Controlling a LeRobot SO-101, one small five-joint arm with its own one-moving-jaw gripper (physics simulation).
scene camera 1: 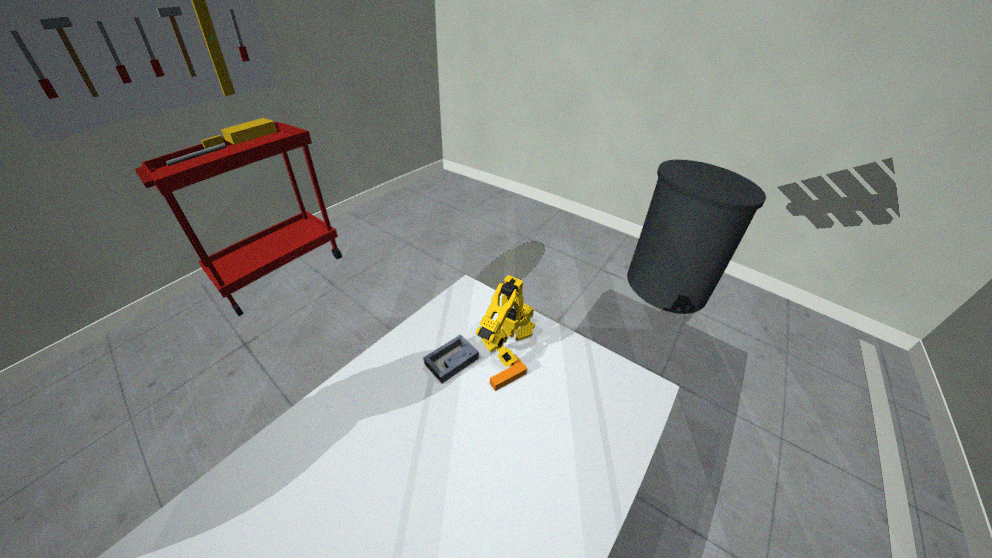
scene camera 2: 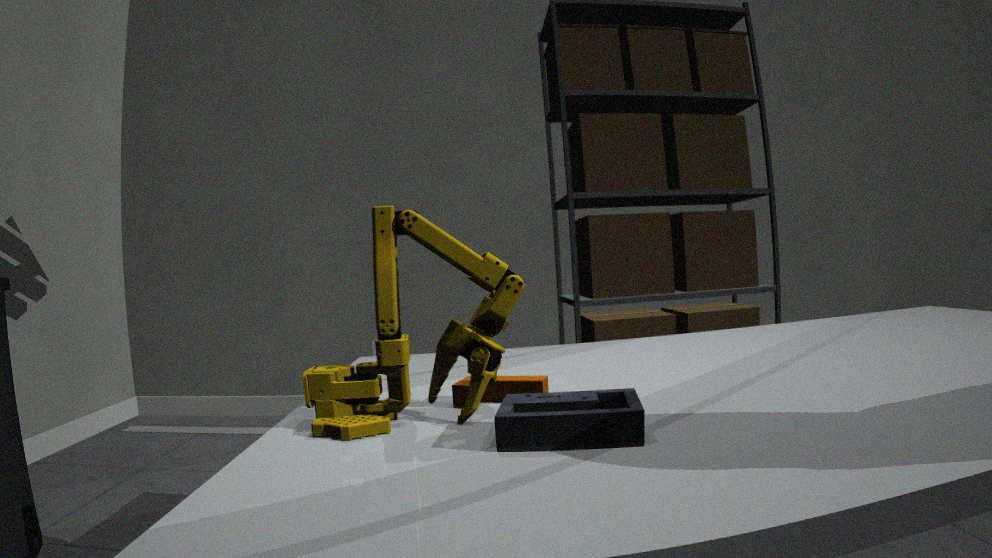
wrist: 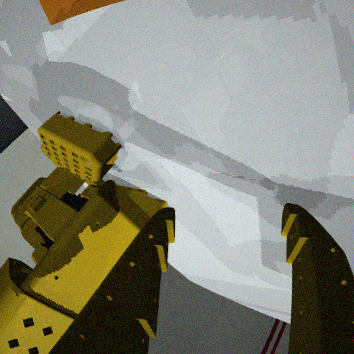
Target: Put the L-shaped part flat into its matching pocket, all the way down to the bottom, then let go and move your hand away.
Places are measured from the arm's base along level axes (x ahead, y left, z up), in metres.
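Pixels of known places: end effector, tool point: (scene camera 2: 433,400) (wrist: 174,220); arm's base, origin of the base link: (scene camera 1: 514,332) (scene camera 2: 372,426) (wrist: 122,173).
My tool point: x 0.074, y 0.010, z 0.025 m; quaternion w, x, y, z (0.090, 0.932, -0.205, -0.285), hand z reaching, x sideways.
Ahead of a thing's pixels: the offset from my tool point to its middle. Level surfaces: height alone.
The orange part @[dz -0.010, dx +0.081, dy +0.067 m] (scene camera 1: 508,376) (scene camera 2: 523,385) (wrist: 65,9) lies on the white table beside the dark holder; its L shape is hard to make out, as it looks like a bar here. The dark grey holder @[dz -0.007, dx +0.144, dy -0.089 m] (scene camera 1: 433,369) (scene camera 2: 568,431) stands flat, with its pocket facing up around a raised inner block. My gripper (scene camera 2: 447,410) (wrist: 230,208) is open, with a clear gap between its jaws and nothing held. It points down, its tips low over the table, on the arm-base side of the holder. In the wrist view the orange part lies well beyond the tips, cut off by the top edge.
The yellow arm's base stands on the white table @[dz -0.026 m] (scene camera 1: 527,471) (scene camera 2: 763,360) near its edge. On the floor beyond are a red cart (scene camera 1: 242,159) and a dark bin (scene camera 1: 693,242). A shelf rack (scene camera 2: 659,199) with brown boxes stands behind the table.
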